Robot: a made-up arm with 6 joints. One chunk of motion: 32 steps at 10 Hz.
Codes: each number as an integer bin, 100 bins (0 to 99) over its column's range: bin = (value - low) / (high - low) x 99, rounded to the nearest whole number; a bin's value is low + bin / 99 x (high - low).
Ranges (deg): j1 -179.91..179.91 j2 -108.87..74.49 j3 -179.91..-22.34 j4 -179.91..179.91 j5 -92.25..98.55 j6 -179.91..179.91
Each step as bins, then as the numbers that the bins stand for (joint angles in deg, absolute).
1 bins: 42 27 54 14 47 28
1 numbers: -27.26 -58.86 -93.96 -129.03 -1.67 -78.14
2 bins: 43 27 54 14 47 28
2 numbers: -23.62 -58.86 -93.96 -129.03 -1.67 -78.14
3 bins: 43 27 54 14 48 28
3 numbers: -23.62 -58.86 -93.96 -129.03 0.26 -78.14
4 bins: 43 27 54 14 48 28
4 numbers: -23.62 -58.86 -93.96 -129.03 0.26 -78.14
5 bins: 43 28 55 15 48 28
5 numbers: -23.62 -57.01 -92.37 -125.39 0.26 -78.14
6 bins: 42 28 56 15 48 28
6 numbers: -27.26 -57.01 -90.78 -125.39 0.26 -78.14
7 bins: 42 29 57 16 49 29
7 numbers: -27.26 -55.16 -89.19 -121.76 2.19 -74.51
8 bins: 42 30 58 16 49 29
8 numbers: -27.26 -53.31 -87.60 -121.76 2.19 -74.51
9 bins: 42 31 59 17 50 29
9 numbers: -27.26 -51.45 -86.00 -118.12 4.11 -74.51
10 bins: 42 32 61 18 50 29
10 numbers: -27.26 -49.60 -82.82 -114.49 4.11 -74.51
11 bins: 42 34 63 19 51 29
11 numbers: -27.26 -45.90 -79.64 -110.85 6.04 -74.51
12 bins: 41 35 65 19 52 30
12 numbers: -30.89 -44.05 -76.45 -110.85 7.97 -70.87
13 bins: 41 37 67 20 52 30
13 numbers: -30.89 -40.34 -73.27 -107.22 7.97 -70.87
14 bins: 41 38 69 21 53 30
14 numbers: -30.89 -38.49 -70.09 -103.58 9.90 -70.87
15 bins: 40 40 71 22 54 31
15 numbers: -34.53 -34.79 -66.91 -99.95 11.82 -67.24
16 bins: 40 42 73 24 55 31
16 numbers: -34.53 -31.08 -63.72 -92.68 13.75 -67.24
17 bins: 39 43 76 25 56 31
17 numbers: -38.16 -29.23 -58.95 -89.05 15.68 -67.24
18 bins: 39 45 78 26 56 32
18 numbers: -38.16 -25.52 -55.76 -85.41 15.68 -63.60
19 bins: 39 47 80 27 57 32
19 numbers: -38.16 -21.82 -52.58 -81.78 17.60 -63.60
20 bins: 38 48 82 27 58 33
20 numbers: -41.80 -19.97 -49.40 -81.78 19.53 -59.97
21 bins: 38 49 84 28 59 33
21 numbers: -41.80 -18.12 -46.21 -78.14 21.46 -59.97
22 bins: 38 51 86 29 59 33
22 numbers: -41.80 -14.41 -43.03 -74.51 21.46 -59.97
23 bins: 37 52 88 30 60 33
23 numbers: -45.43 -12.56 -39.85 -70.87 23.39 -59.97
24 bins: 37 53 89 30 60 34
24 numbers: -45.43 -10.71 -38.26 -70.87 23.39 -56.34
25 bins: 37 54 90 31 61 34
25 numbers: -45.43 -8.86 -36.66 -67.24 25.31 -56.34
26 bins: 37 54 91 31 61 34
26 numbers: -45.43 -8.86 -35.07 -67.24 25.31 -56.34
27 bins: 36 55 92 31 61 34
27 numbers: -49.07 -7.00 -33.48 -67.24 25.31 -56.34
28 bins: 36 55 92 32 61 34
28 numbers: -49.07 -7.00 -33.48 -63.60 25.31 -56.34
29 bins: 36 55 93 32 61 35
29 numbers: -49.07 -7.00 -31.89 -63.60 25.31 -52.70
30 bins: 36 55 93 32 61 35
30 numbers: -49.07 -7.00 -31.89 -63.60 25.31 -52.70
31 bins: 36 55 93 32 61 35
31 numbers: -49.07 -7.00 -31.89 -63.60 25.31 -52.70
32 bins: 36 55 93 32 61 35
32 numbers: -49.07 -7.00 -31.89 -63.60 25.31 -52.70
